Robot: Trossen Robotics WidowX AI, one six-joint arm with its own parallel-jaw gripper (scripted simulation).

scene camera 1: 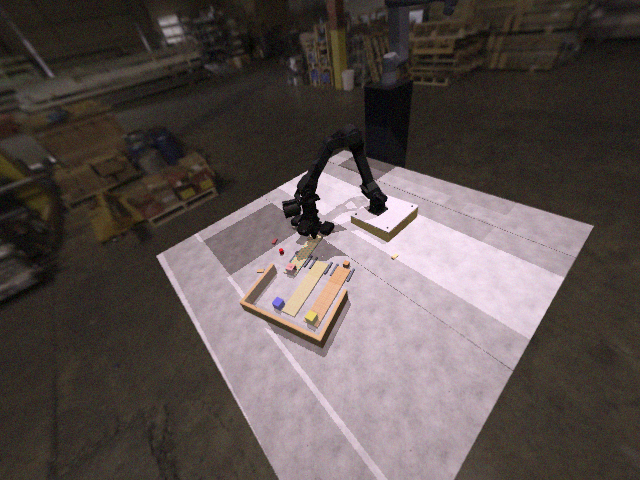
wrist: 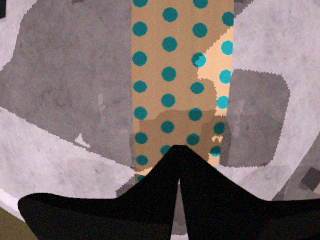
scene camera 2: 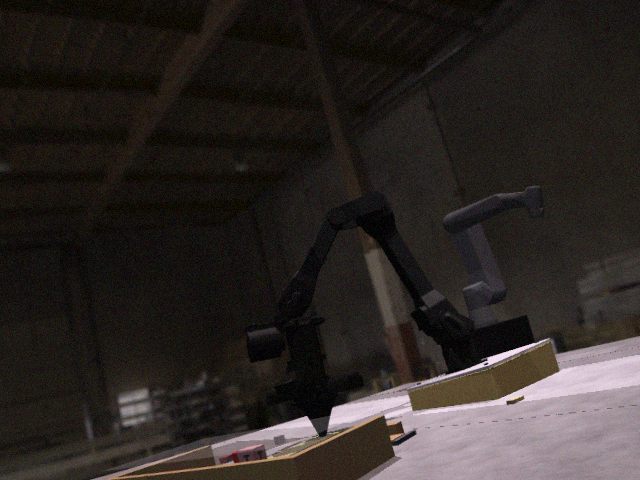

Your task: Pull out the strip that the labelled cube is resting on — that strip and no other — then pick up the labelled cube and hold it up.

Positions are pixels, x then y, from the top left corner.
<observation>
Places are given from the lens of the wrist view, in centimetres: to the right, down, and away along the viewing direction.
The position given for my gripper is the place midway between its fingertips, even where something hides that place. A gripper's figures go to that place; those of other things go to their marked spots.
my gripper (wrist: 178,151): 1, 2, 9
dotted strip (wrist: 181,65): 1, -3, 8
</observation>
